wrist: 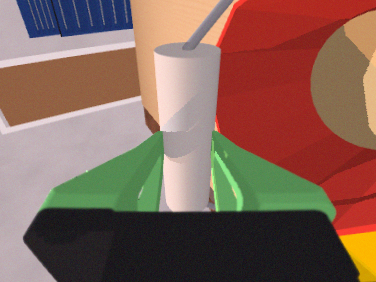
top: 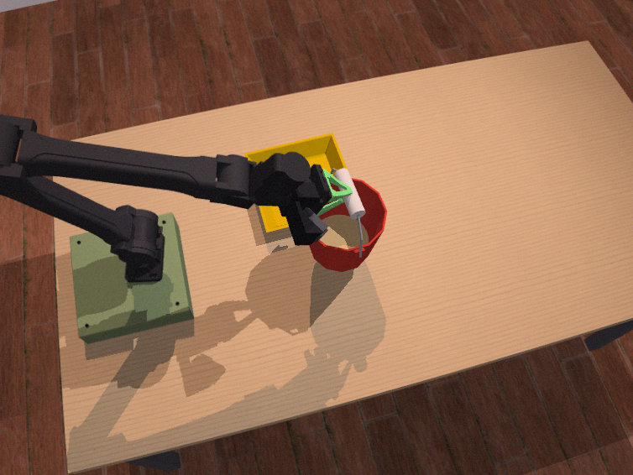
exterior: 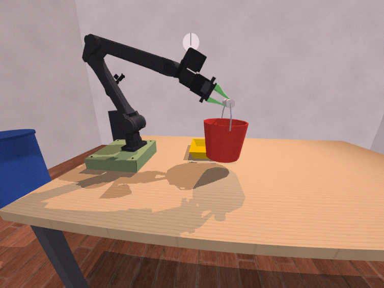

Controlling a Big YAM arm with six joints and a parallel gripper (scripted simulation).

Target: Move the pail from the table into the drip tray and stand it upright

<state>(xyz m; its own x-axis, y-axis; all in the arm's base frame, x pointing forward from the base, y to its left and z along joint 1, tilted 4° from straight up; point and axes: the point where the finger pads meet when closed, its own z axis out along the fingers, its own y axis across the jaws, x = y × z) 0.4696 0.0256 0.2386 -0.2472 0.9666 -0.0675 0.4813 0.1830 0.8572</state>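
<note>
My gripper is now 10 mm short of the red pail, 10 mm to the right of it and 100 mm above it. Round my hand: yellow drip tray (80 mm behind, 210 mm to the left, 290 mm below).
</note>
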